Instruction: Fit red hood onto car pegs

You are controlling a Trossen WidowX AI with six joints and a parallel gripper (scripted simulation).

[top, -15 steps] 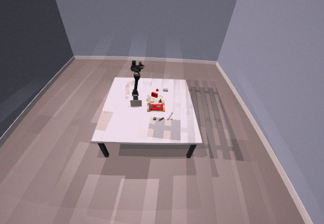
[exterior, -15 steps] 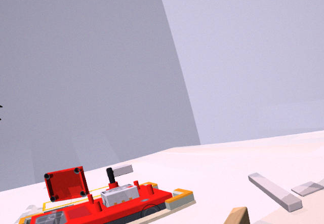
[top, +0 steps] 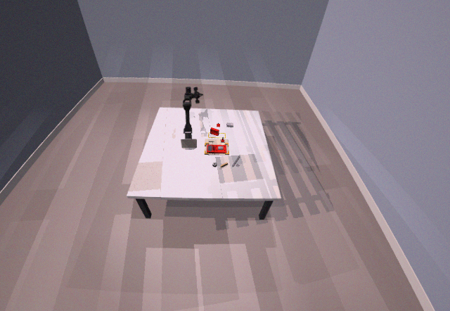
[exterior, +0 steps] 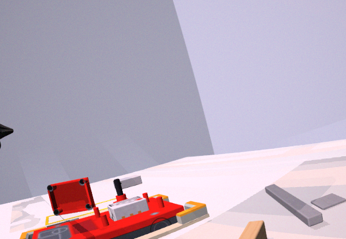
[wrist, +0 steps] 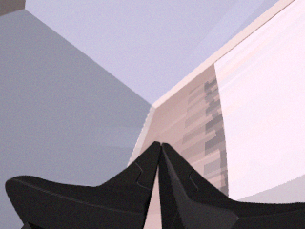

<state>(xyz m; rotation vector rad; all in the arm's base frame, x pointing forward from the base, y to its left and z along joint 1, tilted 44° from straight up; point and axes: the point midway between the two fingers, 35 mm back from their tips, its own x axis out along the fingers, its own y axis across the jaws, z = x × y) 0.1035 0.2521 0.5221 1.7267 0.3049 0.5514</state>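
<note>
Right now my gripper tip is 400 mm to the left of the red hood, 230 mm above it and 160 mm short of it. The rest, counted from my gripper tip: yellow-cornered jig: 610 mm to the right, 250 mm below, 190 mm ahead; then grey engine block: 640 mm to the right, 240 mm below, 220 mm ahead; then long grey bar: 790 mm to the right, 380 mm ahead, 260 mm below.
</note>
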